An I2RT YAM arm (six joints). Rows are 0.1 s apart.
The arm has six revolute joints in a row. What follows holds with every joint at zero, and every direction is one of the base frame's. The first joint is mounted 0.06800 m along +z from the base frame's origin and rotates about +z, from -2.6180 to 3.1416 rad. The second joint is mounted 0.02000 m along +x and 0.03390 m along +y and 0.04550 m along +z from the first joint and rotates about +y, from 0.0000 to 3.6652 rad. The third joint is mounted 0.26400 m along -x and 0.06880 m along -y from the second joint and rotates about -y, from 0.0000 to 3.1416 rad. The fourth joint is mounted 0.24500 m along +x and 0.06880 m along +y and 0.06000 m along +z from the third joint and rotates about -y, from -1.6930 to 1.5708 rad. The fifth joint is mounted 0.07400 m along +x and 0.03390 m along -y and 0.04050 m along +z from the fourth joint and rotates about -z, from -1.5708 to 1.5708 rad. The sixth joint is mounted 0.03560 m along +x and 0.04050 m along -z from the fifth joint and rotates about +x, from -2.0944 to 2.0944 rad. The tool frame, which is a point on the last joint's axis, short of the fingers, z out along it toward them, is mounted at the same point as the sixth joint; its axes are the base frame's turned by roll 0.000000, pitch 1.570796 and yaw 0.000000 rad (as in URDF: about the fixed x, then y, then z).
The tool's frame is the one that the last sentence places.
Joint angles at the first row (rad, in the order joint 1, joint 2, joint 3, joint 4, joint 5, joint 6):
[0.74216, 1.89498, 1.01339, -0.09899, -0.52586, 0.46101]
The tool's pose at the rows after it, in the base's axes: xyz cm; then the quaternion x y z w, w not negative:
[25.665 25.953 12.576 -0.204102 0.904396 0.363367 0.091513]
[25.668 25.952 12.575 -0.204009 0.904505 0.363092 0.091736]
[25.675 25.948 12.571 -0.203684 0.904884 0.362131 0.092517]
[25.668 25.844 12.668 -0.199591 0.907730 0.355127 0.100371]
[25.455 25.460 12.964 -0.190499 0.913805 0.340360 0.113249]
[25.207 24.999 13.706 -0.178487 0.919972 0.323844 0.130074]
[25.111 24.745 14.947 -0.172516 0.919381 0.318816 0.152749]
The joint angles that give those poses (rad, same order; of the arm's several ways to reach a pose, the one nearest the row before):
[0.74216, 1.89495, 1.01336, -0.09861, -0.52396, 0.46101]
[0.74215, 1.89497, 1.01340, -0.09864, -0.52320, 0.46100]
[0.74217, 1.89497, 1.01339, -0.09862, -0.52052, 0.46102]
[0.74214, 1.88811, 1.00881, -0.09633, -0.49764, 0.46481]
[0.74217, 1.86445, 0.99241, -0.10014, -0.45338, 0.47323]
[0.74216, 1.82671, 0.97832, -0.11540, -0.40036, 0.48581]
[0.74216, 1.78396, 0.97446, -0.12188, -0.36336, 0.49267]

